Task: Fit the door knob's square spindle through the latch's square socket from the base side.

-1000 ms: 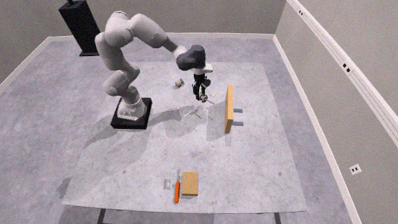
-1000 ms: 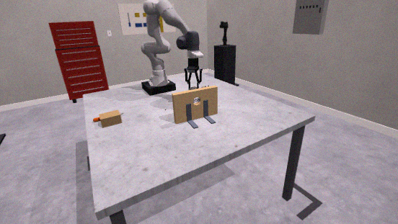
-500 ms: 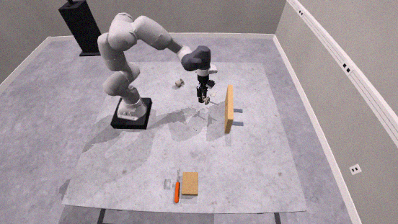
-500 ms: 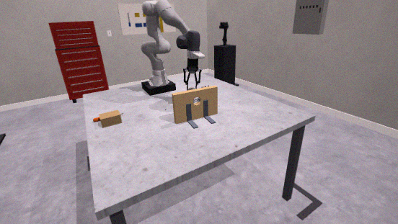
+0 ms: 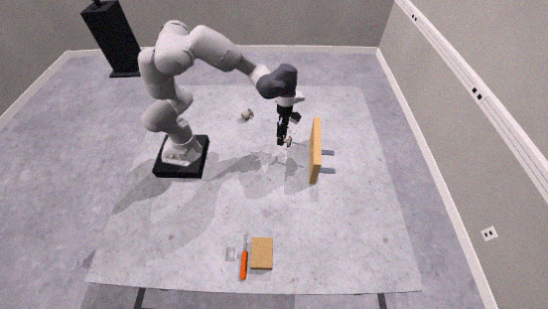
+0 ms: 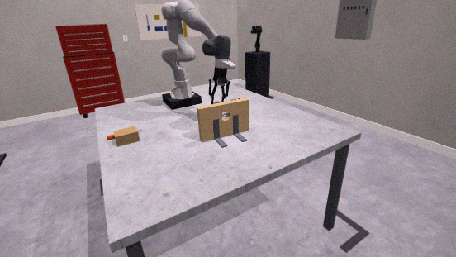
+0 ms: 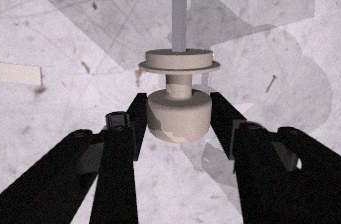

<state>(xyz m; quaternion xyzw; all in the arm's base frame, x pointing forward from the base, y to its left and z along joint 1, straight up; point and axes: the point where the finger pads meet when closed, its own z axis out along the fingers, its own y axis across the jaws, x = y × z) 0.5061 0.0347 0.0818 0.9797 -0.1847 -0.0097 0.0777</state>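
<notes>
My hand is 17 cm short of the latch socket, 6 cm to the left of it and 2 cm above it. The rest, counted from my hand: wooden block 55 cm to the right, 12 cm below, 10 cm behind; then upright wooden panel 17 cm ahead, 6 cm to the right, 3 cm below; then pale chip 17 cm to the left, 14 cm below, 9 cm ahead.
</notes>
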